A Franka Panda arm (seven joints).
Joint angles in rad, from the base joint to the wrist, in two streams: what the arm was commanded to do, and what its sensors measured. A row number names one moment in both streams.
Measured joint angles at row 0:
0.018, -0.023, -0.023, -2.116, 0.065, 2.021, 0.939
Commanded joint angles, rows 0 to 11:
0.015, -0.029, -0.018, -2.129, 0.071, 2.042, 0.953
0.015, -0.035, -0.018, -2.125, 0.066, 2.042, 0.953
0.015, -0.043, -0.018, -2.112, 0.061, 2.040, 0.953
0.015, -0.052, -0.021, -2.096, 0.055, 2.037, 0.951
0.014, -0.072, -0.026, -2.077, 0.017, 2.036, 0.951
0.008, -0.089, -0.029, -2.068, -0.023, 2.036, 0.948
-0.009, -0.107, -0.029, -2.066, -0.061, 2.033, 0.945
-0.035, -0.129, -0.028, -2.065, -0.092, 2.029, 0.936
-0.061, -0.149, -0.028, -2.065, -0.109, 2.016, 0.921
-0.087, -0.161, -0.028, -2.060, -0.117, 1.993, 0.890
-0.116, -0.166, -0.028, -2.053, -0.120, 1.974, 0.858
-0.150, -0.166, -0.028, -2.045, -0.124, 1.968, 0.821
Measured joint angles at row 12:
-0.064, -0.138, -0.036, -2.055, -0.097, 2.008, 0.907
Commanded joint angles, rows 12 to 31:
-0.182, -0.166, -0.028, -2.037, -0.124, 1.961, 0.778
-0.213, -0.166, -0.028, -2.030, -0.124, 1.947, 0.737
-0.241, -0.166, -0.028, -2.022, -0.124, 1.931, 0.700
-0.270, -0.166, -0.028, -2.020, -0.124, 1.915, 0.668
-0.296, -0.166, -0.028, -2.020, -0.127, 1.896, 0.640
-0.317, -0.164, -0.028, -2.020, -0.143, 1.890, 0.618
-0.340, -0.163, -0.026, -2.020, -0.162, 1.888, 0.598
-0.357, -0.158, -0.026, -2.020, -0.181, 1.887, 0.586
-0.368, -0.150, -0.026, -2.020, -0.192, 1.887, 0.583
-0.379, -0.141, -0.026, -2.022, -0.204, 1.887, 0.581
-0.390, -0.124, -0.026, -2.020, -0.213, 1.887, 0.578
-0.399, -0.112, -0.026, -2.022, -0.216, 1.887, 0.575
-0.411, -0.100, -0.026, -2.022, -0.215, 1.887, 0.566
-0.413, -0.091, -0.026, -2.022, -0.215, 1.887, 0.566
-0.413, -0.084, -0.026, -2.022, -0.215, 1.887, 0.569
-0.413, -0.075, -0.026, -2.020, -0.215, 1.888, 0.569
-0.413, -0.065, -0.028, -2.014, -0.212, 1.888, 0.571
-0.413, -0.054, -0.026, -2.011, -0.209, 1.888, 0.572
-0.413, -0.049, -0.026, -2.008, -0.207, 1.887, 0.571
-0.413, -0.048, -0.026, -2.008, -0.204, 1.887, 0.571
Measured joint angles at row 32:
-0.399, -0.068, -0.042, -2.036, -0.198, 1.903, 0.581
